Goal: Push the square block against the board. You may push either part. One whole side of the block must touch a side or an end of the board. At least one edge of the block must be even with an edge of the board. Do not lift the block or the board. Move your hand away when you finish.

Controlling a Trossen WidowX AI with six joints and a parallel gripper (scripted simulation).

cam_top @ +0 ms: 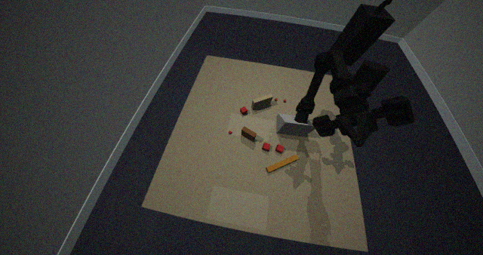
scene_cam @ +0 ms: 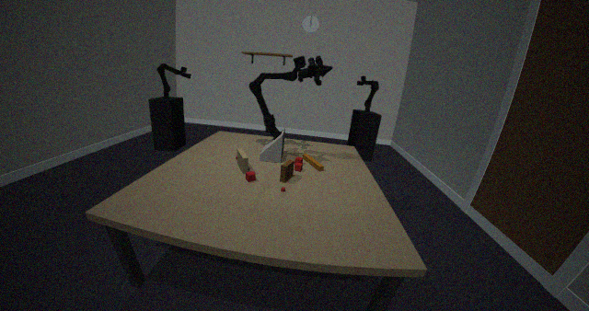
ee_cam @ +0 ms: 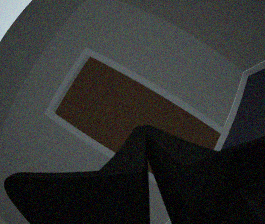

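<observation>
The square block is 19 cm ahead of my gripper tip, 21 cm to the right of it and 58 cm below it. The rest, counted from my gripper tip: yellow board 4 cm behind, 4 cm to the right, 61 cm below.
</observation>
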